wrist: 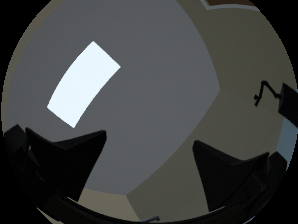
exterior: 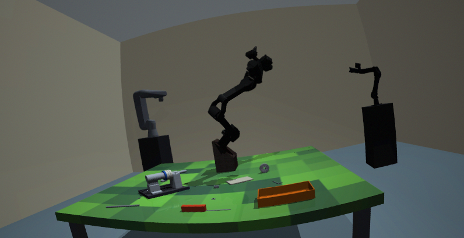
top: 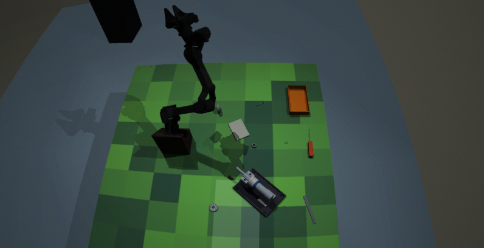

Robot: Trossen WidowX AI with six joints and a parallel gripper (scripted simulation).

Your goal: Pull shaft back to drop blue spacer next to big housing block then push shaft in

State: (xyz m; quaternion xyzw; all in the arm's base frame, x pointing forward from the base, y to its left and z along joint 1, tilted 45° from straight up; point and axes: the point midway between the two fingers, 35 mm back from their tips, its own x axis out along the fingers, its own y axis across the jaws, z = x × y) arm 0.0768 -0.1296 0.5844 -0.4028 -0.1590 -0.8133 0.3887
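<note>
Now: gripper tip 62 cm above the shaft, 49 cm to the left of it and 40 cm short of it. Round my gripper tip: white plate 70 cm below, 30 cm ahead, 17 cm to the right; then orange tray 69 cm below, 63 cm ahead, 6 cm to the left; then blue spacer 62 cm below, 52 cm to the right, 44 cm ahead.
</note>
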